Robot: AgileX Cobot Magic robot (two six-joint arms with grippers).
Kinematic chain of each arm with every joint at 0, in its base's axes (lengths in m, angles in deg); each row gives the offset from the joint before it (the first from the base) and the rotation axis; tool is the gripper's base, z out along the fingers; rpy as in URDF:
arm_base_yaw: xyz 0 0 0.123 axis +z
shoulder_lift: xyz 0 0 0 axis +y
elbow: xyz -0.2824 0 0.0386 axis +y
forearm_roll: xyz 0.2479 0 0.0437 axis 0.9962 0 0.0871
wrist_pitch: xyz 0 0 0 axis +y
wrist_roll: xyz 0.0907 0 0.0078 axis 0.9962 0 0.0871
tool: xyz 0 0 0 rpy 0 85 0
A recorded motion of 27 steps. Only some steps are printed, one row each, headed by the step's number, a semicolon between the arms.
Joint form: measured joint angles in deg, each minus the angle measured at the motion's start. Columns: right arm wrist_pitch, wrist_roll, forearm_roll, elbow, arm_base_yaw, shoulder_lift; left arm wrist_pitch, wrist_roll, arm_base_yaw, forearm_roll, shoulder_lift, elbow.
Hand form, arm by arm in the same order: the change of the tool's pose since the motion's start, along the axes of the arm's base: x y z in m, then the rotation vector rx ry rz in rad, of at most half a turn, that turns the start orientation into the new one. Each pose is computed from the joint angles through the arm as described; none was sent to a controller.
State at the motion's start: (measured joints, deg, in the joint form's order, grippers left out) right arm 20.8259 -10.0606 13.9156 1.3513 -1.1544 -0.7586; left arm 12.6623 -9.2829 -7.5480 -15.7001 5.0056 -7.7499
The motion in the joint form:
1: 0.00 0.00 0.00 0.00 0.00 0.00; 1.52 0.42 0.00 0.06 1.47 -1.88
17: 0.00 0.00 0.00 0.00 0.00 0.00; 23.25 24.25 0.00 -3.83 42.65 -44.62
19: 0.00 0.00 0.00 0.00 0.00 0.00; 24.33 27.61 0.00 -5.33 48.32 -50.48
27: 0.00 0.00 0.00 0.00 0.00 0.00; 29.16 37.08 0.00 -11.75 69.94 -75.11
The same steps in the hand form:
1: 0.0000 0.0000 0.0000 0.0000 0.0000 0.0000; 0.0010 -0.0008 0.0072 0.0116 0.0165 -0.0076
17: 0.0000 0.0000 0.0000 0.0000 0.0000 0.0000; 0.1022 -0.0261 0.1500 0.3976 0.2433 -0.2349
19: 0.0000 0.0000 0.0000 0.0000 0.0000 0.0000; 0.1248 -0.0309 0.1649 0.4294 0.2386 -0.2660
27: 0.0000 0.0000 0.0000 0.0000 0.0000 0.0000; 0.2185 -0.0517 0.2113 0.4861 0.1938 -0.3784

